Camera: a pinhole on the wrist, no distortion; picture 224 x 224 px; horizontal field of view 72.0 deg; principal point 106.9 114.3 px. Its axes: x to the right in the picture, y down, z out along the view. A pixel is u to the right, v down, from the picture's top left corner.
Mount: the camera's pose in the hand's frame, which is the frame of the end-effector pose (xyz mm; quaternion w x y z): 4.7 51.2 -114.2 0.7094 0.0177 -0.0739 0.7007
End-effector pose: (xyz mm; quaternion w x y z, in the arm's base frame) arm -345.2 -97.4 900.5 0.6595 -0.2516 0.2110 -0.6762
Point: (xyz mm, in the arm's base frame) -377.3 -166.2 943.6
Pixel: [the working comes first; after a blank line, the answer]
In the camera's frame: -82.7 -78.1 131.1

10 22
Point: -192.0 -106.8 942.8
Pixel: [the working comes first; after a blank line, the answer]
In the camera's frame: 74.5 -24.9 232.8

156 98
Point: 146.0 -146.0 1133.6
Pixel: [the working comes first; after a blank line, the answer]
In the camera's frame: 269.3 -99.9 562.4

181 87
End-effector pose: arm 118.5 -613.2 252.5 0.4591 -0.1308 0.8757 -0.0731
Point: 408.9 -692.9 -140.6
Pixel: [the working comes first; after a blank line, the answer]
In the camera's frame: -0.1 -215.4 566.7

107 56
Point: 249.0 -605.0 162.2
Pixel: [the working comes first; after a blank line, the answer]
In the camera's frame: -6.4 -14.9 275.7

103 106
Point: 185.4 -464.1 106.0
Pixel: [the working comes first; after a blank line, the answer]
In the camera's frame: 148.5 -47.3 231.0

206 83
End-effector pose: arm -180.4 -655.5 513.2 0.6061 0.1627 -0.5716 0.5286
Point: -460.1 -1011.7 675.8
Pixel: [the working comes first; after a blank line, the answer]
In the camera's frame: 52.9 -80.2 586.8

121 93
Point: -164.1 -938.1 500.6
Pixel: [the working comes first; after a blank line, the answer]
In the camera's frame: -126.3 118.4 358.3

53 165
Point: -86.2 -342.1 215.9
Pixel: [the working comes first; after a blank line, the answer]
In the camera's frame: 76.2 162.3 -273.7

behind the camera
